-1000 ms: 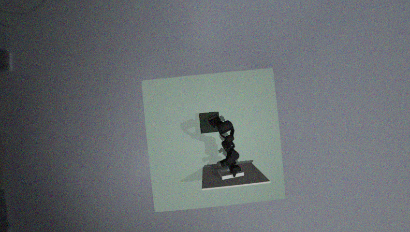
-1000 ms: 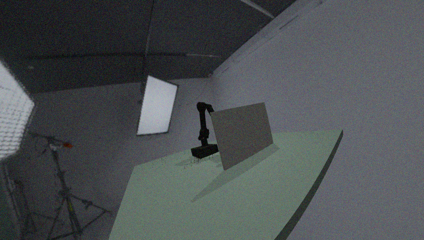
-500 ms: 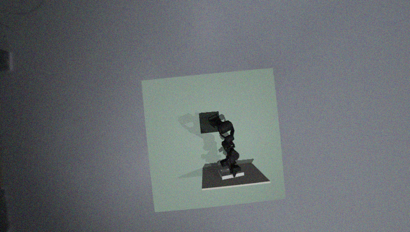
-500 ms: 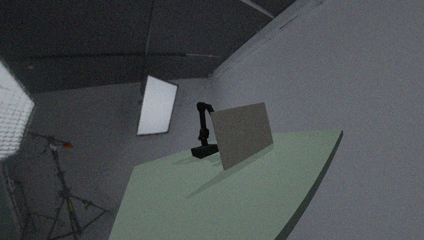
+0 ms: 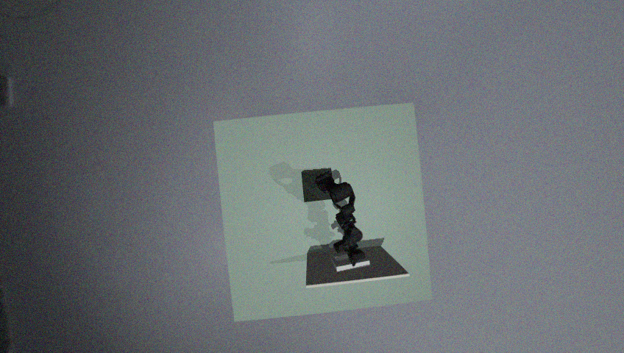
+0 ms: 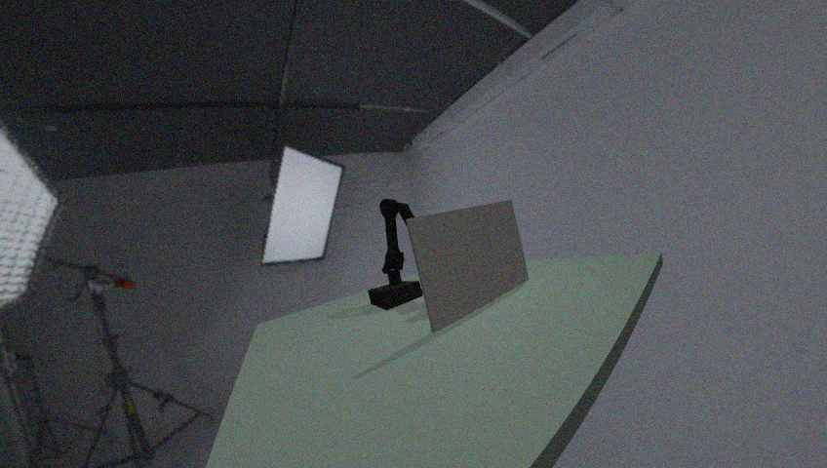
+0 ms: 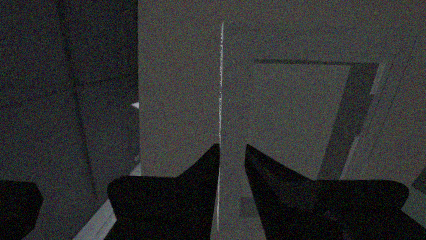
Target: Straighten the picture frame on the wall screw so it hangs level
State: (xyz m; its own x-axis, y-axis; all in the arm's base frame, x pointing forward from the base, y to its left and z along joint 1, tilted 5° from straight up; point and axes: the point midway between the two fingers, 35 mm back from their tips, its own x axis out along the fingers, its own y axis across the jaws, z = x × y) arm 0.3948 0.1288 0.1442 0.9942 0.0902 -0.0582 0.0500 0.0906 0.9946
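The wall board is 20 mm ahead of my gripper tip and 70 mm below it.
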